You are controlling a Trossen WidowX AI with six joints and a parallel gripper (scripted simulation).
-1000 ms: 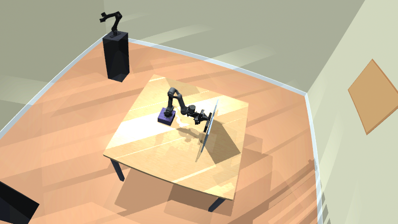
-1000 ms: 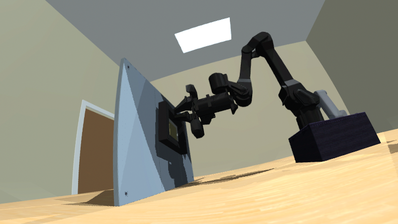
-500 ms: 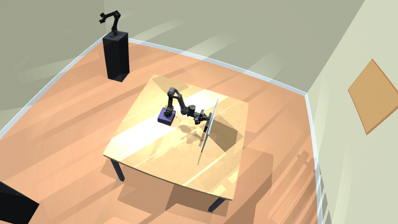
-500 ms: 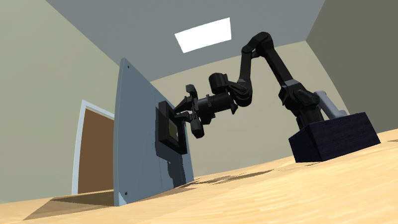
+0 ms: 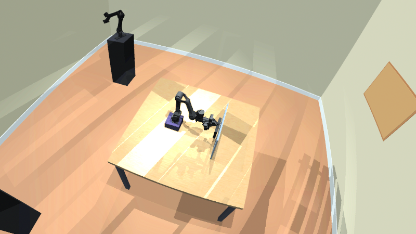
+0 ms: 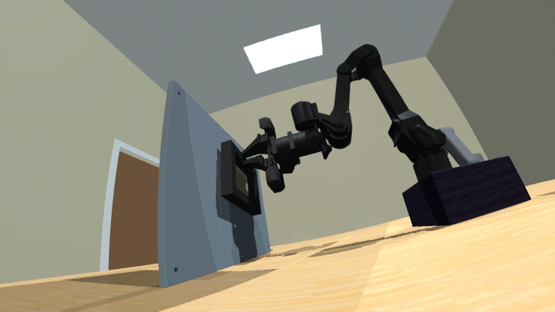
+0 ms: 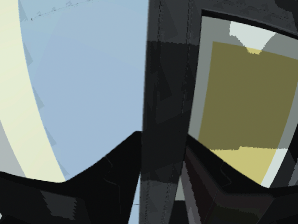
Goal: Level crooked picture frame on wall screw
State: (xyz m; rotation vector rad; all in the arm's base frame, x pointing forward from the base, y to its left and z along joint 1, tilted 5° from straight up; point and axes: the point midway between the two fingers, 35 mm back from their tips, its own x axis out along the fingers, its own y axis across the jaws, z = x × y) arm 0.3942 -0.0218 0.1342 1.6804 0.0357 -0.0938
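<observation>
The picture frame lies 5 cm below my gripper tip. The rest, counted from my gripper tip: wall panel (8 cm below, 2 cm ahead).
</observation>
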